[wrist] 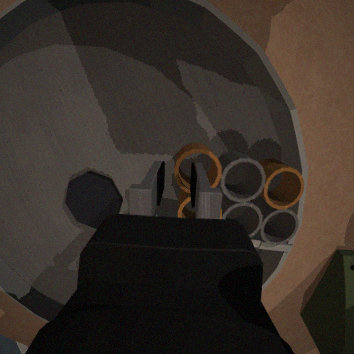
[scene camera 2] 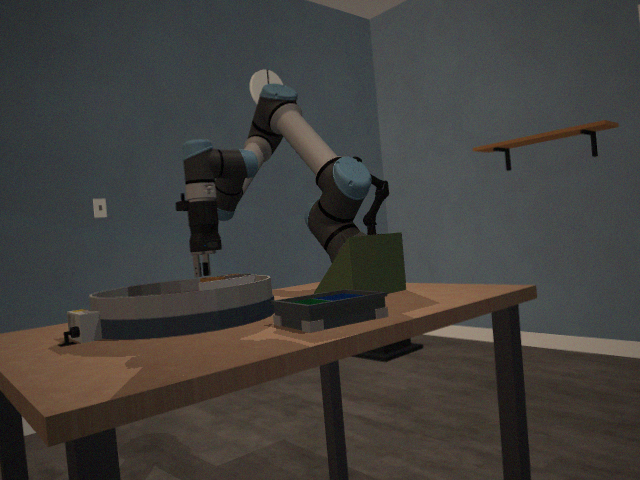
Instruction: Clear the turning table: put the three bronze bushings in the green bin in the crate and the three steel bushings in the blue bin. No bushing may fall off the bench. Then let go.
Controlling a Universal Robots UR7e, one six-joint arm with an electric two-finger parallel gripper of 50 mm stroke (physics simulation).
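Frame: origin at the arm's base, x ahead, y left, z up, level; centimetres.
Seen in the pictures: gripper, between the fingertips: (wrist: 177,174) (scene camera 2: 202,276); arm's base, origin of its link: (scene camera 2: 359,262).
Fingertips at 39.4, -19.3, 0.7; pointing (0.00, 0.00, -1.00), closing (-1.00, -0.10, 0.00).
Note:
Offsets run from my fingertips to a thing's middle, as dx, dy, dz. "*": to the spot under its first point.
The turning table (scene camera 2: 149,305) (wrist: 302,150) holds six upright, ring-shaped bushings at the right in the wrist view. Three are bronze: one bushing @(-1.6, -0.3, -2.5) (wrist: 219,172) beside the fingers, one @(-2.4, +3.4, -2.5) (wrist: 181,212) largely hidden under the right finger and gripper body, and one @(-9.3, +0.0, -2.5) (wrist: 272,166) near the rim. Three are steel: one bushing @(-5.5, -0.2, -2.5) (wrist: 264,180) between bronze ones, one @(-6.2, +3.6, -2.5) (wrist: 243,204) below it, and one @(-10.1, +3.7, -2.5) (wrist: 298,226) near the rim. My gripper (scene camera 2: 201,273) (wrist: 177,174) is partly open and empty, low over the table; its right finger overlaps the bronze pair. The crate @(* +4.6, +41.8, -6.8) (scene camera 2: 294,314) has a green bin (scene camera 2: 310,301) and a blue bin (scene camera 2: 341,296).
A raised rim surrounds the turning table. A dark hub @(+8.4, +5.3, -4.0) (wrist: 93,198) stands left of the fingers. A pale bar @(* -10.2, +5.6, -0.6) (wrist: 274,246) runs beside the bushings. The green arm mount (scene camera 2: 377,263) (wrist: 325,310) stands behind the crate. A small white box @(+31.8, +4.3, -6.8) (scene camera 2: 89,325) stands by the turning table.

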